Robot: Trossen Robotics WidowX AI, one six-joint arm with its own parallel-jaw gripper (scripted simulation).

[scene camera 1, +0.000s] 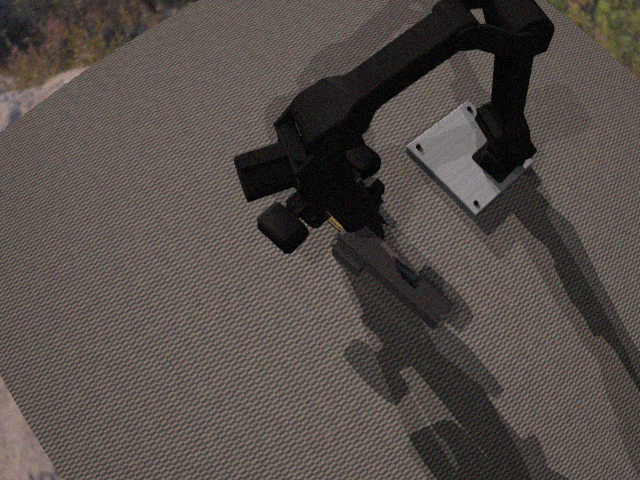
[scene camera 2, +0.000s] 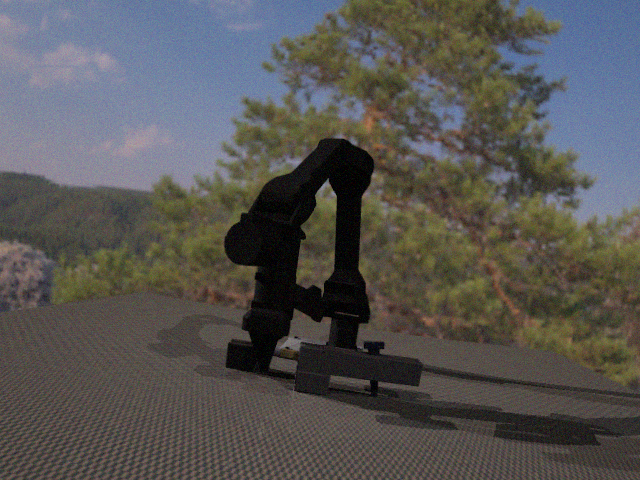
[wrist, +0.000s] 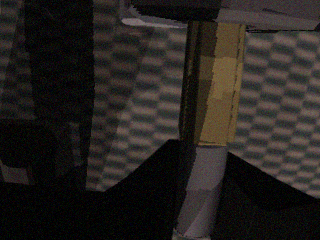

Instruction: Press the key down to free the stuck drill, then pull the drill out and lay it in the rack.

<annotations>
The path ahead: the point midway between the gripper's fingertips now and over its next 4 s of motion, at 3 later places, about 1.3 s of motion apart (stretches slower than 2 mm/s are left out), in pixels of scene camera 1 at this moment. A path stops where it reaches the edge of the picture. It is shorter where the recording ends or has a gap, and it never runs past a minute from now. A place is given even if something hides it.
My gripper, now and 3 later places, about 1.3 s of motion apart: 319, 218; 314, 214; 312, 211; 285, 188
</annotations>
